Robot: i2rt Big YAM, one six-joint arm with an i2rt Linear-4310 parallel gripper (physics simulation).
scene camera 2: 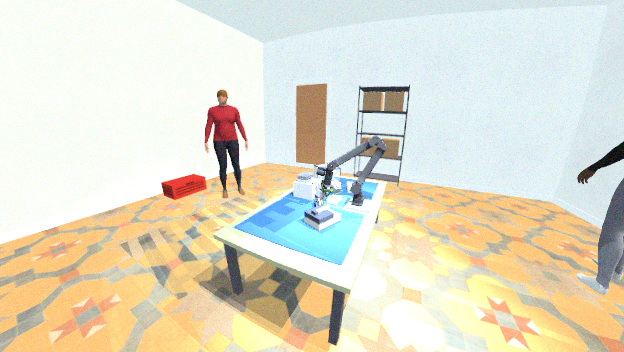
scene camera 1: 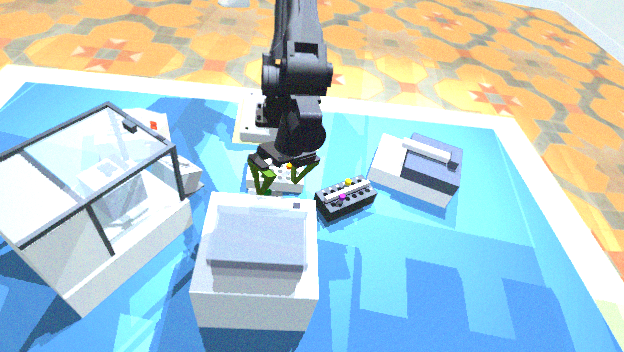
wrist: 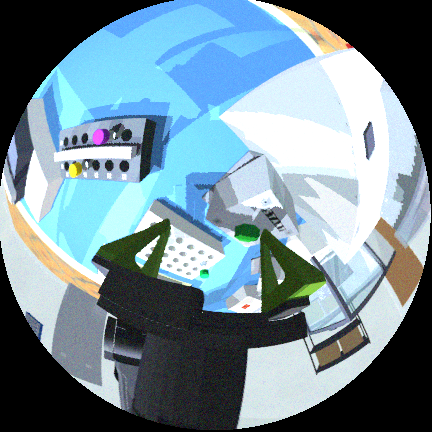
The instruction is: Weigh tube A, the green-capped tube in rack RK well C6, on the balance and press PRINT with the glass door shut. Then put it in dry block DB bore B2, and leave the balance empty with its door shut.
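Seen in the pictures: gripper, fingertip midpoint: point(scene camera 2: 324, 193) point(scene camera 1: 277, 188) point(wrist: 214, 228); arm's base, link origin: point(scene camera 2: 357, 203) point(scene camera 1: 277, 117).
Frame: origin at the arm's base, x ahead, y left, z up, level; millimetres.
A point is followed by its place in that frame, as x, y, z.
Observation:
My gripper point(scene camera 1: 278, 188) @(278, -10, 34) point(wrist: 214, 228) @(278, -10, 34) is open and empty, held above the white multi-well rack point(scene camera 1: 290, 187) @(240, 24, -7) point(wrist: 187, 225) @(238, -5, -12). A small green cap point(wrist: 204, 273) @(206, -53, 31) shows in the rack in the wrist view, low between the fingers; its well label is unreadable. A dark block point(scene camera 1: 345, 215) point(wrist: 146, 150) has two rows of bores, a white bar, a magenta cap point(scene camera 1: 342, 197) @(298, 127, 33) point(wrist: 100, 136) @(294, 125, 34) and a yellow cap point(scene camera 1: 348, 182) @(254, 148, 33) point(wrist: 75, 170) @(252, 144, 34). The glass-walled balance point(scene camera 1: 140, 255) @(423, -250, 13) stands left in scene camera 1. I cannot tell whether its door is shut. A red-marked white unit point(scene camera 1: 161, 120) @(59, -284, 17) point(wrist: 237, 303) @(85, -267, 16) is behind it.
A large white lidded box point(scene camera 1: 257, 305) @(543, -48, 79) stands close to the gripper. Beside it in the wrist view is a START panel point(wrist: 235, 195) @(317, -1, 36) with a green button point(wrist: 247, 232) @(300, -29, 50). A white and grey device point(scene camera 1: 410, 186) @(236, 310, 5) point(scene camera 2: 320, 218) @(151, 444, 58) stands right of the dark block. A person point(scene camera 2: 225, 122) stands beyond the table.

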